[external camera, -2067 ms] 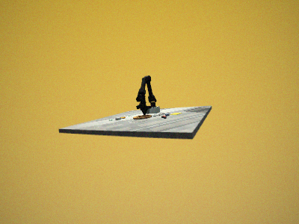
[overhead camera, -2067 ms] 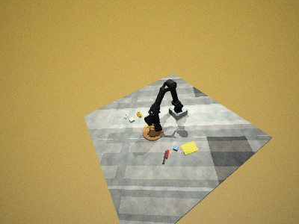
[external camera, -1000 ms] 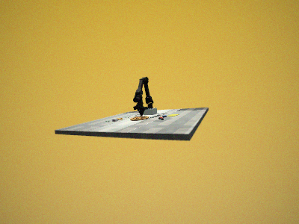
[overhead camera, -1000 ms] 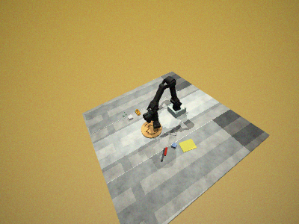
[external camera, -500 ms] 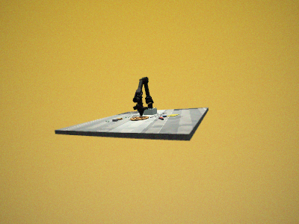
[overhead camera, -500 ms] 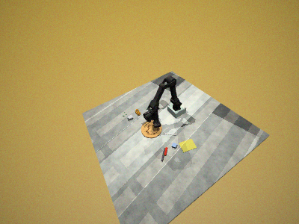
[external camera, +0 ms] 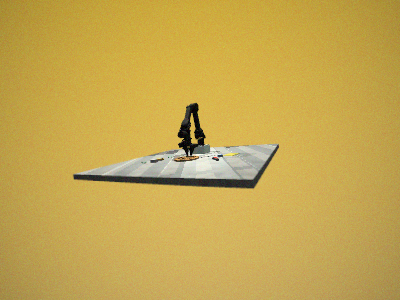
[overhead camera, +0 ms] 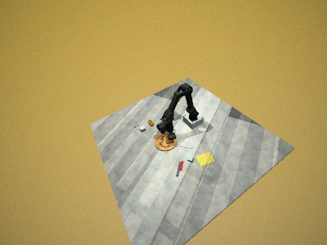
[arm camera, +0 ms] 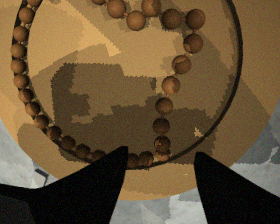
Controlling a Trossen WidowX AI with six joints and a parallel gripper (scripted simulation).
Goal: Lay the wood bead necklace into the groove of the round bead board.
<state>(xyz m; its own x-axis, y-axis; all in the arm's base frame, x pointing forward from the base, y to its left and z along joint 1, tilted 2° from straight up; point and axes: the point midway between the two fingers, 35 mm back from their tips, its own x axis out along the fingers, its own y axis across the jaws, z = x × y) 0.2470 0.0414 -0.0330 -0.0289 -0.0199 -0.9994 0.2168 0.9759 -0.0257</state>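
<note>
My gripper tip is now 60 mm short of the round bead board, 20 mm to the right of it and 10 mm above it. From my gripper tip the other things lie so: thin grey stick: 150 mm to the left, 60 mm behind, 10 mm below; then small blue block: 270 mm to the left, 40 mm behind, 10 mm below; then grey piece: 210 mm to the right, 200 mm ahead.
</note>
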